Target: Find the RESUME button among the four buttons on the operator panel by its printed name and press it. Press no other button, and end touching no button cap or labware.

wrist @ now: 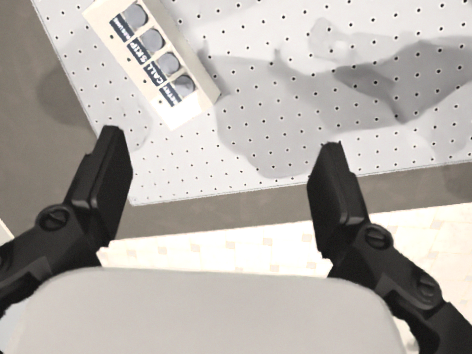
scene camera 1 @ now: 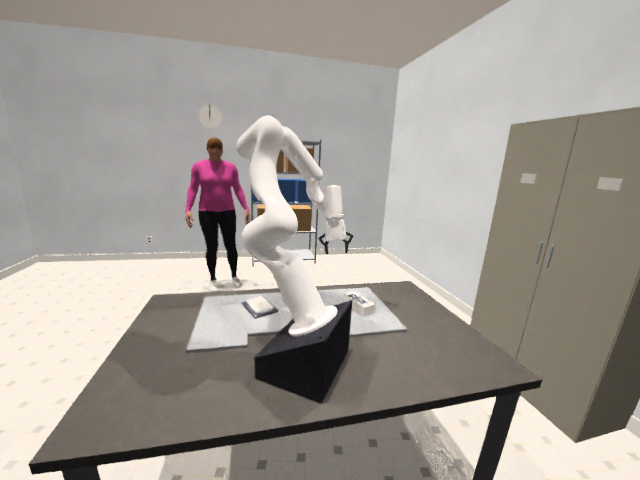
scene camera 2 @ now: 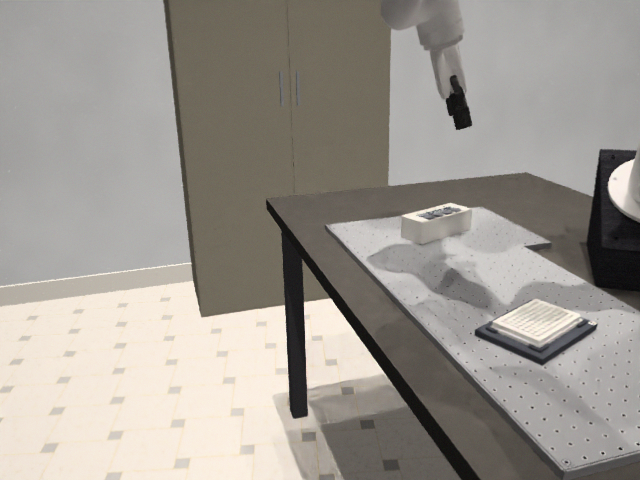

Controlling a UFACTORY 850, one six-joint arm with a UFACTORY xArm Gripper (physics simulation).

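The operator panel (scene camera 1: 366, 309) (scene camera 2: 433, 228) (wrist: 181, 116) is a cream box with four grey round caps in a row. In the wrist view it lies at the upper left. The label by the cap at the far upper end is blurred but seems to read RESUME; that is the RESUME button (wrist: 135, 17). Then come the SKIP button (wrist: 153, 40), the CALL button (wrist: 169, 63) and, at the near end, the RETRY button (wrist: 184, 86). My gripper (scene camera 1: 336, 251) (scene camera 2: 463, 127) (wrist: 223, 156) is open and empty, high above the table and apart from the panel.
A cream well plate (scene camera 1: 260, 304) (scene camera 2: 537, 321) sits on a dark holder on the grey perforated board (scene camera 1: 216, 330) (scene camera 2: 584, 423) (wrist: 280, 30). The board lies on the dark table (scene camera 1: 206, 403) (scene camera 2: 356, 310). A person, a shelf rack and a tall cabinet (scene camera 1: 537, 217) (scene camera 2: 232, 155) stand beyond the table.
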